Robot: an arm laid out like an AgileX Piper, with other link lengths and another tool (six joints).
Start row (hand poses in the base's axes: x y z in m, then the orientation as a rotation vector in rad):
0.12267, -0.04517, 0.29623, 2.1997, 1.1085, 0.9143
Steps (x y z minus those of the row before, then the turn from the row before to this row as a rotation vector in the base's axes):
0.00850, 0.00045, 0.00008, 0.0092, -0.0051, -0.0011
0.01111, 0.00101, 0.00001, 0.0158, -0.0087, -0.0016
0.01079, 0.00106, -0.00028, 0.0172, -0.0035, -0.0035
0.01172, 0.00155, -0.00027, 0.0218, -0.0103, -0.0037
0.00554, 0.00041, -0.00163, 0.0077, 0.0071, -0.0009
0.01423, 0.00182, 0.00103, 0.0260, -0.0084, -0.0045
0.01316, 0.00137, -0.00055, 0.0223, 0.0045, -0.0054
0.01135, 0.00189, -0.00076, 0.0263, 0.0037, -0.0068
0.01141, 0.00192, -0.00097, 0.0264, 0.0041, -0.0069
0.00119, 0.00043, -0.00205, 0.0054, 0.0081, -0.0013
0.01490, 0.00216, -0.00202, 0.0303, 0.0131, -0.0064
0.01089, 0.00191, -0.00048, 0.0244, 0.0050, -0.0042
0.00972, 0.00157, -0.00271, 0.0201, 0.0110, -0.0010
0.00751, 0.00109, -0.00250, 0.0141, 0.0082, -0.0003
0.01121, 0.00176, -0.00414, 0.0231, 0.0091, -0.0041
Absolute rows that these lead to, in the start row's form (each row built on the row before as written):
0.13117, -0.04472, 0.29631, 2.2040, 1.1027, 0.9258
0.14228, -0.04371, 0.29632, 2.2112, 1.0931, 0.9456
0.15307, -0.04265, 0.29604, 2.2237, 1.0831, 0.9605
0.16479, -0.04110, 0.29577, 2.2350, 1.0685, 0.9856
0.17033, -0.04069, 0.29414, 2.2466, 1.0684, 0.9837
0.18456, -0.03887, 0.29517, 2.2627, 1.0523, 1.0098
0.19772, -0.03750, 0.29462, 2.2854, 1.0412, 1.0196
0.20907, -0.03561, 0.29386, 2.3111, 1.0266, 1.0326
0.22048, -0.03369, 0.29289, 2.3371, 1.0117, 1.0452
0.22167, -0.03326, 0.29084, 2.3478, 1.0114, 1.0401
0.23657, -0.03110, 0.28882, 2.3835, 0.9990, 1.0460
0.24746, -0.02919, 0.28834, 2.4078, 0.9880, 1.0571
0.25718, -0.02762, 0.28563, 2.4324, 0.9843, 1.0595
0.26469, -0.02653, 0.28313, 2.4500, 0.9823, 1.0607
0.27590, -0.02477, 0.27899, 2.4763, 0.9727, 1.0663

